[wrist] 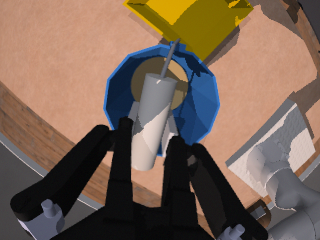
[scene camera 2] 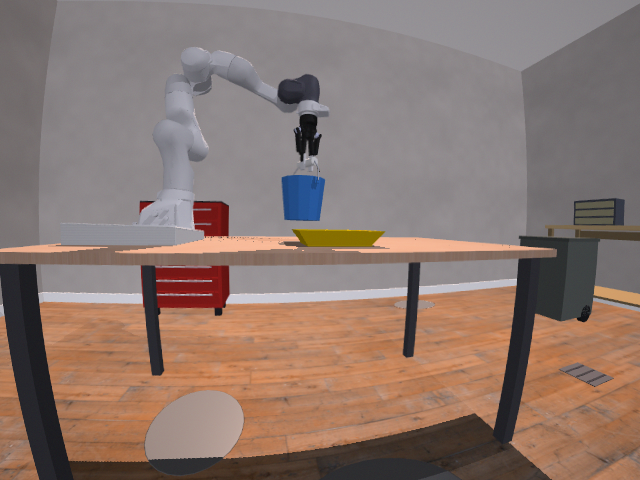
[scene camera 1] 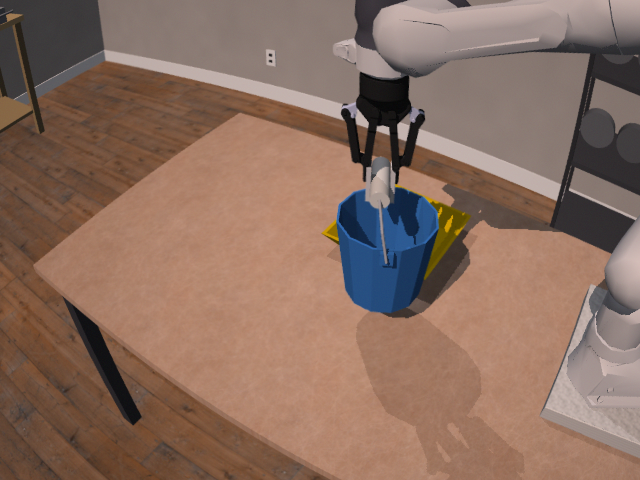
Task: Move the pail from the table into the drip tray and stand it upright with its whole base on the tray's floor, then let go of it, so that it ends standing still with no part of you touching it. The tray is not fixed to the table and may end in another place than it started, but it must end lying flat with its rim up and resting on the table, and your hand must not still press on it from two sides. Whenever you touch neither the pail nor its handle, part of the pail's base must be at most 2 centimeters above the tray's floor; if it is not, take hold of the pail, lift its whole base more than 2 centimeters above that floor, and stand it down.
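A yellow drip tray (scene camera 1: 451,221) is visible to me, and I see the yellow drip tray in scene camera 2 (scene camera 2: 310,237) as well. There is also a blue pail (scene camera 1: 411,220), and the blue pail appears in scene camera 2 (scene camera 2: 302,195) too. My gripper (scene camera 1: 379,197) can be seen as well, and my gripper is visible in the wrist view (wrist: 150,115) and in scene camera 2 (scene camera 2: 306,170).
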